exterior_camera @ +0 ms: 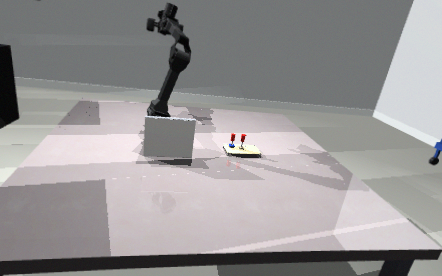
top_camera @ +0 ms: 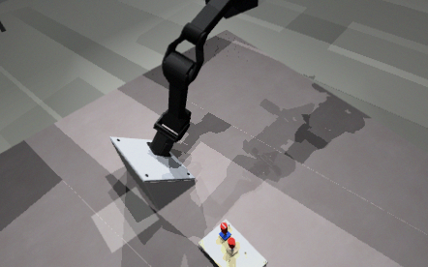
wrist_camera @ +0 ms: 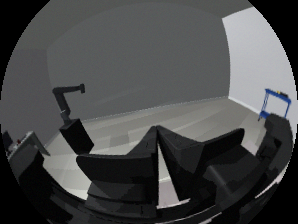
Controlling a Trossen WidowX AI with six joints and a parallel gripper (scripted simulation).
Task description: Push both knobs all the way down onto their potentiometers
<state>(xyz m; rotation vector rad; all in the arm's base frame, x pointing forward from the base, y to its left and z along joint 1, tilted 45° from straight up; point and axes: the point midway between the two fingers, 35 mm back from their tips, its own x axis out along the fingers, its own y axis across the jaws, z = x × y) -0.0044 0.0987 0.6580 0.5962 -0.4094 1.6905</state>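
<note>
Now: the red knob 540 mm to the right of my gripper tip, 440 mm ahead of it and 390 mm below it.
</note>
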